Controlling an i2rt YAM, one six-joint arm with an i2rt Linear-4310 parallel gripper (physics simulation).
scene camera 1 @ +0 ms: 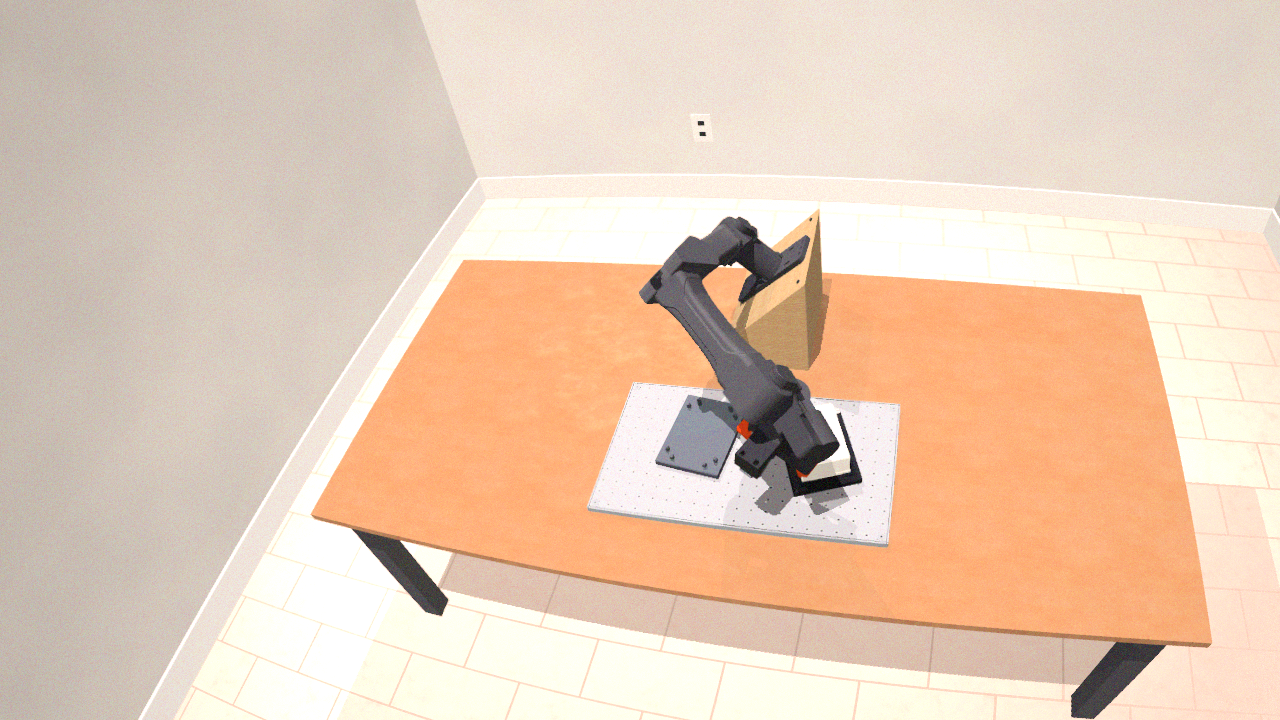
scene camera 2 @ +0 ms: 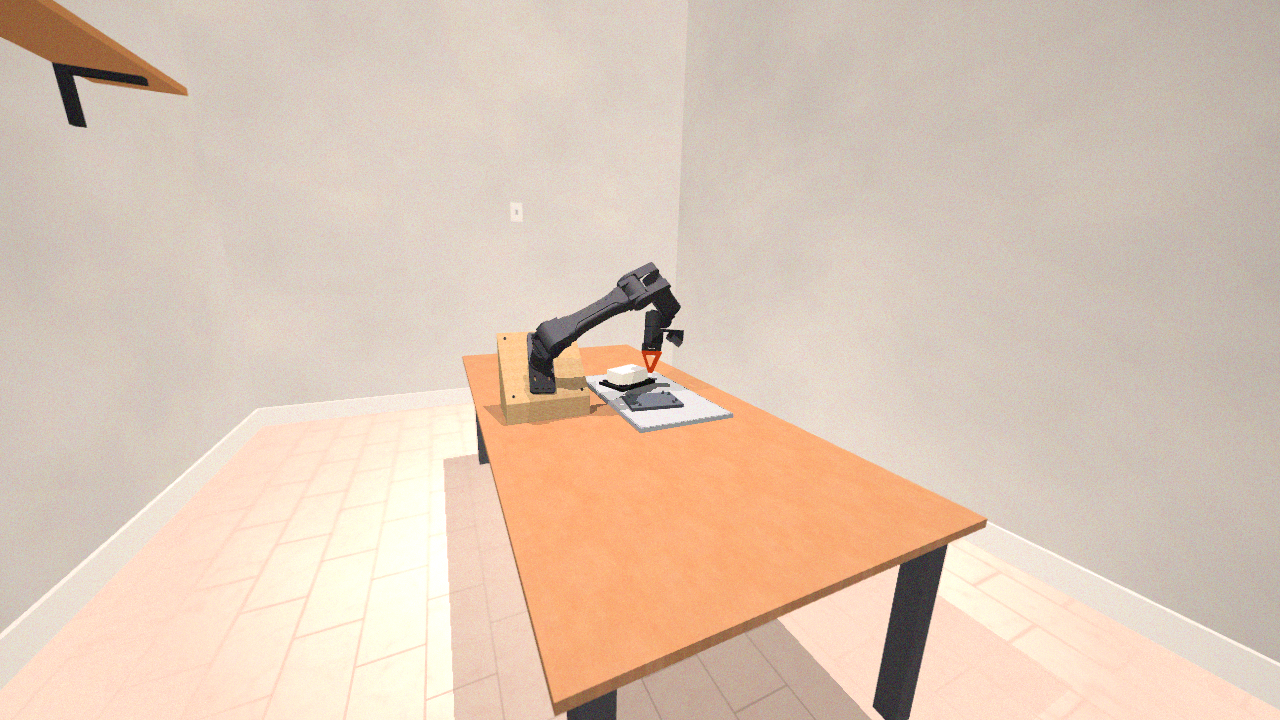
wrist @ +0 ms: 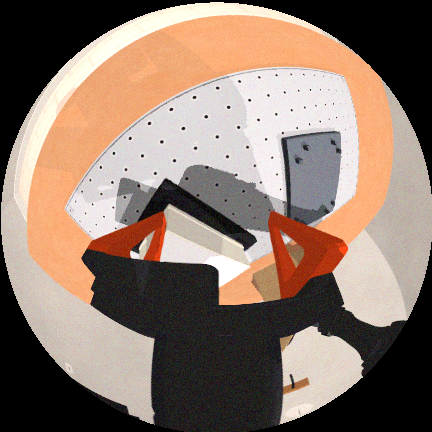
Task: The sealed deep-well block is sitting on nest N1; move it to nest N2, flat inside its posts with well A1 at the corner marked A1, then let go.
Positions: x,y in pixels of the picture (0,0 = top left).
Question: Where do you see a white perforated plate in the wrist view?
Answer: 221,142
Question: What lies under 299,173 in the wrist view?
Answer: A dark grey nest plate.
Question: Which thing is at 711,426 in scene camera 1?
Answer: A dark grey nest plate.
